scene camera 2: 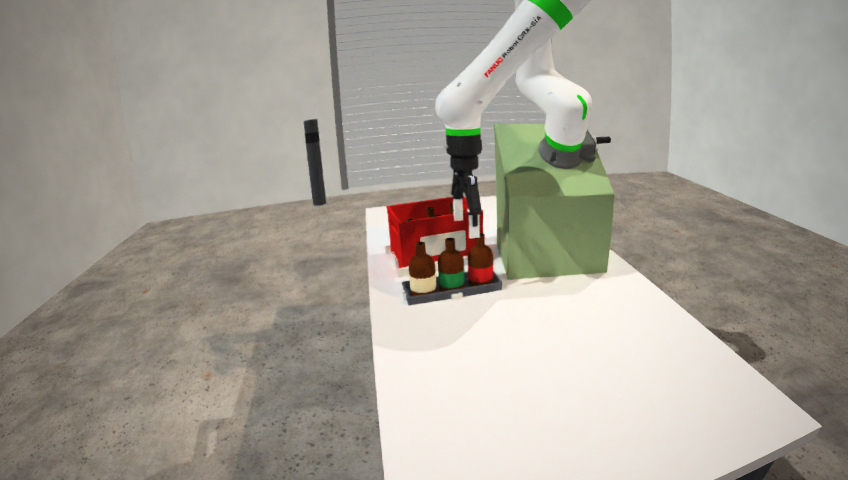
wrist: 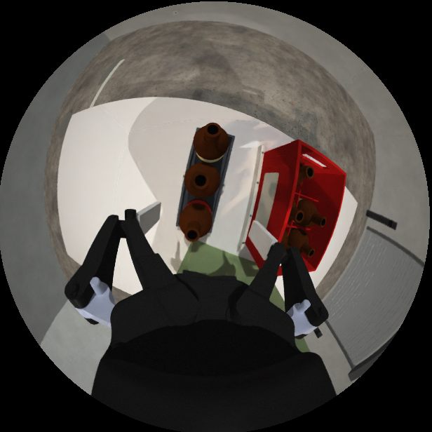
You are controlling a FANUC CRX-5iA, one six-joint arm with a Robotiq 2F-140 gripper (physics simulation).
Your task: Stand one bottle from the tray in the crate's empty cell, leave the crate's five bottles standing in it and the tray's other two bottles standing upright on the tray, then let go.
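Where they show: gripper, fingertip midpoint: [scene camera 2: 465,228]; arm's base, origin of the base link: [scene camera 2: 560,153].
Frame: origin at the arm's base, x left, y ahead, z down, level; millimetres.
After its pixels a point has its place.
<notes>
My gripper [scene camera 2: 465,218] @(z 180, x 134, y 344 mm) [wrist: 206,219] is open and empty, pointing down above the tray's red-label end; in the wrist view one finger overlaps the crate's near wall. Three brown bottles stand upright on the dark tray [scene camera 2: 429,297] @(z 341, x 218, y 464 mm) [wrist: 224,175]: cream-label [scene camera 2: 421,270] @(z 261, x 208, y 481 mm) [wrist: 211,142], green-label [scene camera 2: 451,265] @(z 260, x 197, y 397 mm) [wrist: 202,180] and red-label [scene camera 2: 480,261] @(z 263, x 182, y 313 mm) [wrist: 196,220], the last nearest the robot base. The red crate [scene camera 2: 407,245] @(z 258, x 30, y 510 mm) [wrist: 283,165] stands beside the tray. Several brown bottle necks show inside; a finger and walls partly hide them. Its far-row corner cell away from the base looks empty.
The green pedestal [scene camera 2: 556,231] @(z 207, x 151, y 71 mm) [wrist: 215,260] stands close to the red-label end of the tray and crate. All stand on the white table [scene camera 2: 535,368] @(z 357, x 566, y 262 mm) [wrist: 100,160]. A pale strip [wrist: 252,195] runs between tray and crate. The crate's walls rise near the gripper.
</notes>
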